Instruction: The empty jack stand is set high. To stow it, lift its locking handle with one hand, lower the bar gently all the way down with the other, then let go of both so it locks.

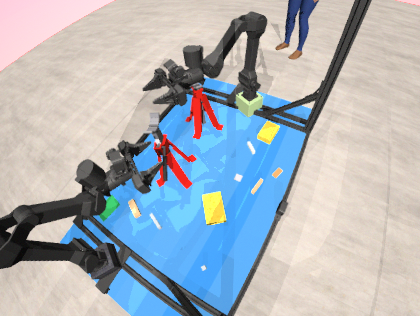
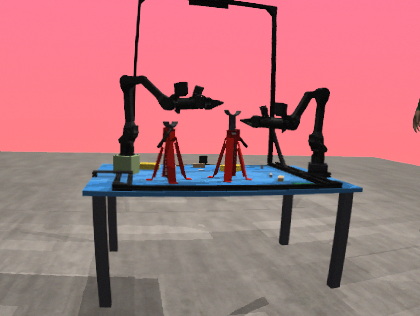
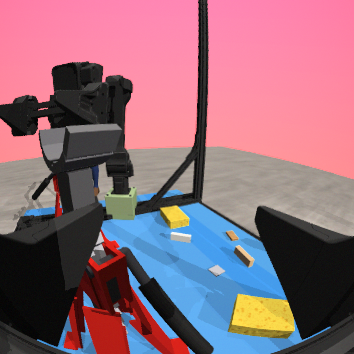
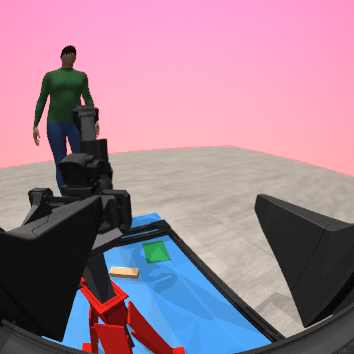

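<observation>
The high-set red jack stand (image 1: 175,167) (image 2: 230,157) (image 3: 107,280) (image 4: 106,300) stands upright, its grey bar (image 2: 232,123) (image 3: 76,190) (image 4: 98,277) raised under a forked saddle (image 1: 154,121) (image 3: 92,142). Its black-gripped locking handle (image 2: 243,143) (image 3: 170,310) slants down from the stand's head. My left gripper (image 1: 155,154) (image 2: 242,120) (image 3: 181,213) is open and empty, close beside the bar above the handle; the bar shows past one finger. My right gripper (image 1: 150,95) (image 2: 222,103) (image 4: 180,203) is open and empty, a little higher than the saddle, on its other side.
A second red jack stand (image 1: 198,117) (image 2: 170,157), set low, stands under the right arm. Yellow sponges (image 1: 214,208) (image 1: 268,132) (image 3: 262,316), small blocks (image 1: 134,208) (image 4: 124,272) and a green piece (image 1: 108,208) (image 4: 156,252) lie about the blue table. A black frame post (image 3: 201,100) rises at the far corner.
</observation>
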